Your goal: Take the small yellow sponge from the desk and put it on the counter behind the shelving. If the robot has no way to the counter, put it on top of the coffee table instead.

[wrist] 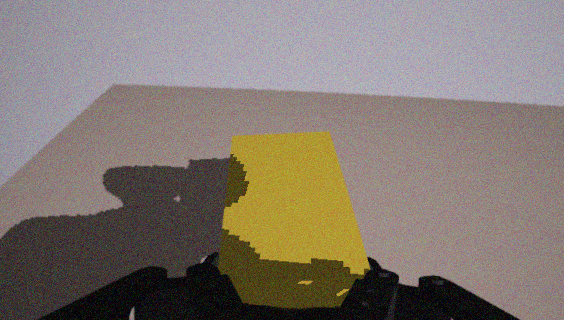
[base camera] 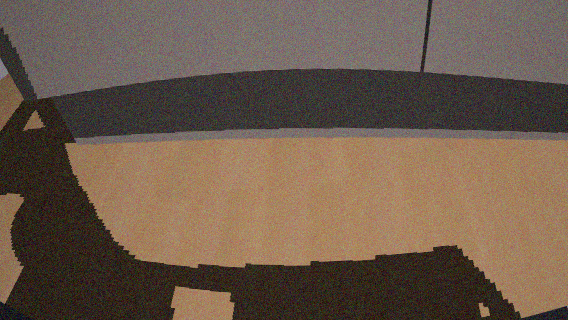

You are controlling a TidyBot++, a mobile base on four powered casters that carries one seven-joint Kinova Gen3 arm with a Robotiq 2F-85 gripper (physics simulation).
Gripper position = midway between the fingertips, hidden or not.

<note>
In view: my gripper (wrist: pixel 291 264), a small yellow sponge (wrist: pixel 289 237) and a counter (base camera: pixel 114 78).
The counter also shows in the wrist view (wrist: pixel 459 189). The base camera view misses the small yellow sponge: it is out of frame.
</note>
